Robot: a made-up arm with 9 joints. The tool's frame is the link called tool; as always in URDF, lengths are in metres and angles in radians.
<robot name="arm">
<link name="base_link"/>
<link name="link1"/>
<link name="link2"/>
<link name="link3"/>
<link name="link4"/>
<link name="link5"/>
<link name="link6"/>
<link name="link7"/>
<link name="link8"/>
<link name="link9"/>
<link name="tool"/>
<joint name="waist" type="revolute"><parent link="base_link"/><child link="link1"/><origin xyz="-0.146 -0.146 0.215"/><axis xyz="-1 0 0"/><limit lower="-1.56" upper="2.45" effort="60" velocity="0.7"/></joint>
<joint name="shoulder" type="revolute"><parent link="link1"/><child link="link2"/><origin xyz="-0.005 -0.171 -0.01"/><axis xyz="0.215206 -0.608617 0.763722"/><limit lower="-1.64" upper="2.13" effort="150" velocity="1.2"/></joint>
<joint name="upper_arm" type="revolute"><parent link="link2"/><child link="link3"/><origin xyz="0.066 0.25 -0.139"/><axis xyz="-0.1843 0.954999 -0.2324"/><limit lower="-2.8" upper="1.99" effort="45" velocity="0.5"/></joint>
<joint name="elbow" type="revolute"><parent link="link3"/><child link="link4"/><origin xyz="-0.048 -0.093 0.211"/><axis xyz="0 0 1"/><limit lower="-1.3" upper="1.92" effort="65" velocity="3"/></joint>
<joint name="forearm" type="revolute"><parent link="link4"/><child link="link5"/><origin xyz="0.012 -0.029 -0.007"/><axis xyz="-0.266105 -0.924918 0.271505"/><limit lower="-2.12" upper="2.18" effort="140" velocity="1.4"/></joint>
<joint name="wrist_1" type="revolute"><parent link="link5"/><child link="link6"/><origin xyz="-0.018 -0.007 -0.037"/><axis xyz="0 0 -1"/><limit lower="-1.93" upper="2.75" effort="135" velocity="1.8"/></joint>
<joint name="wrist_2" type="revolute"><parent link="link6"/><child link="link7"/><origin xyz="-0.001 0.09 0.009"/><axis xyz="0 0 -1"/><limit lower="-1.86" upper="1.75" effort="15" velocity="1.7"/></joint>
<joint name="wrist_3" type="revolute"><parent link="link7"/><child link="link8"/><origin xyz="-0.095 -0.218 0.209"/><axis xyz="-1 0 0"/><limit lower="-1.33" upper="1.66" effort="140" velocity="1.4"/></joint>
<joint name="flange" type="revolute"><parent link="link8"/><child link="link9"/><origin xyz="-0.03 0.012 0.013"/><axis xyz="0.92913 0.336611 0.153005"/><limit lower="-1.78" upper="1.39" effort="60" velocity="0.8"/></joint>
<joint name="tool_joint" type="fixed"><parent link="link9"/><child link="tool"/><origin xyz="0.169 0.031 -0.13" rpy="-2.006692 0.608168 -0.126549"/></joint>
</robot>
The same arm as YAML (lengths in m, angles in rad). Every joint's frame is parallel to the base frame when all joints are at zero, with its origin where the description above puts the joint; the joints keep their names.
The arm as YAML. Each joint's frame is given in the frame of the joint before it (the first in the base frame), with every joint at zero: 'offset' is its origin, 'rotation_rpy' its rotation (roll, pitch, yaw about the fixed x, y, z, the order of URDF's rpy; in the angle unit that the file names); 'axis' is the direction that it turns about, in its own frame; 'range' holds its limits. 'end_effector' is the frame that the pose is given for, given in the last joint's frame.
length_unit: m
angle_unit: rad
chain:
  - id: waist
    offset: [-0.146, -0.146, 0.215]
    rotation_rpy: [0.0, 0.0, 0.0]
    axis: "-x"
    range: [-1.56, 2.45]
  - id: shoulder
    offset: [-0.005, -0.171, -0.01]
    rotation_rpy: [0.0, 0.0, 0.0]
    axis: [0.215206, -0.608617, 0.763722]
    range: [-1.64, 2.13]
  - id: upper_arm
    offset: [0.066, 0.25, -0.139]
    rotation_rpy: [0.0, 0.0, 0.0]
    axis: [-0.1843, 0.954999, -0.2324]
    range: [-2.8, 1.99]
  - id: elbow
    offset: [-0.048, -0.093, 0.211]
    rotation_rpy: [0.0, 0.0, 0.0]
    axis: "+z"
    range: [-1.3, 1.92]
  - id: forearm
    offset: [0.012, -0.029, -0.007]
    rotation_rpy: [0.0, 0.0, 0.0]
    axis: [-0.266105, -0.924918, 0.271505]
    range: [-2.12, 2.18]
  - id: wrist_1
    offset: [-0.018, -0.007, -0.037]
    rotation_rpy: [0.0, 0.0, 0.0]
    axis: "-z"
    range: [-1.93, 2.75]
  - id: wrist_2
    offset: [-0.001, 0.09, 0.009]
    rotation_rpy: [0.0, 0.0, 0.0]
    axis: "-z"
    range: [-1.86, 1.75]
  - id: wrist_3
    offset: [-0.095, -0.218, 0.209]
    rotation_rpy: [0.0, 0.0, 0.0]
    axis: "-x"
    range: [-1.33, 1.66]
  - id: flange
    offset: [-0.03, 0.012, 0.013]
    rotation_rpy: [0.0, 0.0, 0.0]
    axis: [0.92913, 0.336611, 0.153005]
    range: [-1.78, 1.39]
end_effector:
  offset: [0.169, 0.031, -0.13]
  rotation_rpy: [-2.0067, 0.6082, -0.1265]

